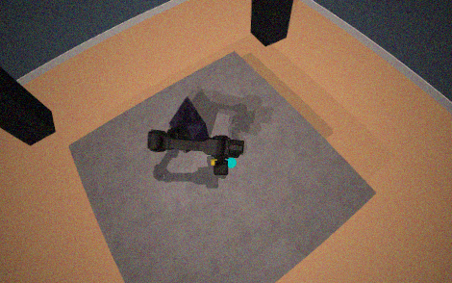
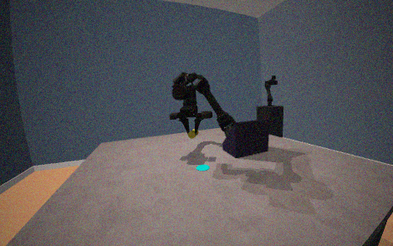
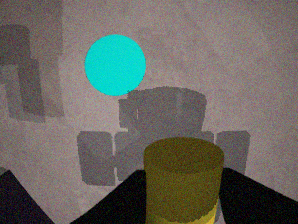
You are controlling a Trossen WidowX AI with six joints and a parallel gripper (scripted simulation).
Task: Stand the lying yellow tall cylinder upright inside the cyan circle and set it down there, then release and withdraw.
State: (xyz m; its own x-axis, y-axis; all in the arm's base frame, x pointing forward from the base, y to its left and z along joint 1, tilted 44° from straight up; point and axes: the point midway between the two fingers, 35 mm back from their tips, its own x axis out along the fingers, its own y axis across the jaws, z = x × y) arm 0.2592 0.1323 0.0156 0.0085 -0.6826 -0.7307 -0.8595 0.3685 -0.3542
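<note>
Now: the cyan circle 20 mm behind my gripper tip, 60 mm to the left of it and 150 mm below it. The rest, counted from my gripper tip: yellow tall cylinder 10 mm behind, 20 mm to the right.
</note>
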